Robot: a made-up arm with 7 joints.
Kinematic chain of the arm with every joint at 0, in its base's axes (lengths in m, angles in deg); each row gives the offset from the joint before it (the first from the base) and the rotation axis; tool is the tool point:
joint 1: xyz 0 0 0.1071 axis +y
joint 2: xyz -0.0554 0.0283 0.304 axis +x
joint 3: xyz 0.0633 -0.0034 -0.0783 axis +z
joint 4: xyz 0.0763 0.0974 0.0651 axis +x
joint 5: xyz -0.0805 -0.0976 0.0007 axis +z
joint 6: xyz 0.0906 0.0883 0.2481 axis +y
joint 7: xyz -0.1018 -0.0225 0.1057 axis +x
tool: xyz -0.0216 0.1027 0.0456
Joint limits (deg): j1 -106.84..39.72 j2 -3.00..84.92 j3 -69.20..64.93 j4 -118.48..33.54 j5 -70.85..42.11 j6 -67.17..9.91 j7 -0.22..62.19
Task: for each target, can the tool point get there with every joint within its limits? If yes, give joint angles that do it. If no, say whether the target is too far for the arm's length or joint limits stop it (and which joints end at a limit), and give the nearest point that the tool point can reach.
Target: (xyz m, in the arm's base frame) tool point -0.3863 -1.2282 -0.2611
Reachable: no: too far | nearest point -0.3229 -0.4364 -0.1447 | short by 0.803 m
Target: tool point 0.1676 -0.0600 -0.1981
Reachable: no: joint limits stop it (at a limit: joint 1, joint 2, joint 3, joint 4) | nearest point 0.0213 0.0612 -0.2453 | short by 0.196 m
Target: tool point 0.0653 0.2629 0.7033
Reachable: yes | joints -33.32 44.22 -51.94 -85.40 -51.52 -30.11 41.62
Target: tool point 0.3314 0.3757 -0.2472
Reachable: no: joint limits stop it (at a limit: joint 1, joint 2, joint 4, joint 6) | nearest point 0.3435 0.3277 -0.1259 | short by 0.131 m
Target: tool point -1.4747 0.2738 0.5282
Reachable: no: too far | nearest point -0.8483 0.1454 0.3493 | short by 0.664 m
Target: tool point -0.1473 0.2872 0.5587
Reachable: yes | joints 22.08 4.38 29.26 -71.97 10.54 -41.89 8.78
